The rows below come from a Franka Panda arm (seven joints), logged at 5 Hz.
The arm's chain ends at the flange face. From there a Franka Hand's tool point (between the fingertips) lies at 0.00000 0.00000 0.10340 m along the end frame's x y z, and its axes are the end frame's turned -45 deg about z.
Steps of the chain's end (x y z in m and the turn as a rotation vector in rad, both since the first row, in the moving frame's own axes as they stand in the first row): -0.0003 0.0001 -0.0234 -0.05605 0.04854 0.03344; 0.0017 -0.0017 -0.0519 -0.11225 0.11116 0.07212
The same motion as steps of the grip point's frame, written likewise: -0.0010 0.0075 -0.0237 -0.07396 -0.00531 0.03344; 0.0017 0.0162 -0.0532 -0.15797 -0.00077 0.07212
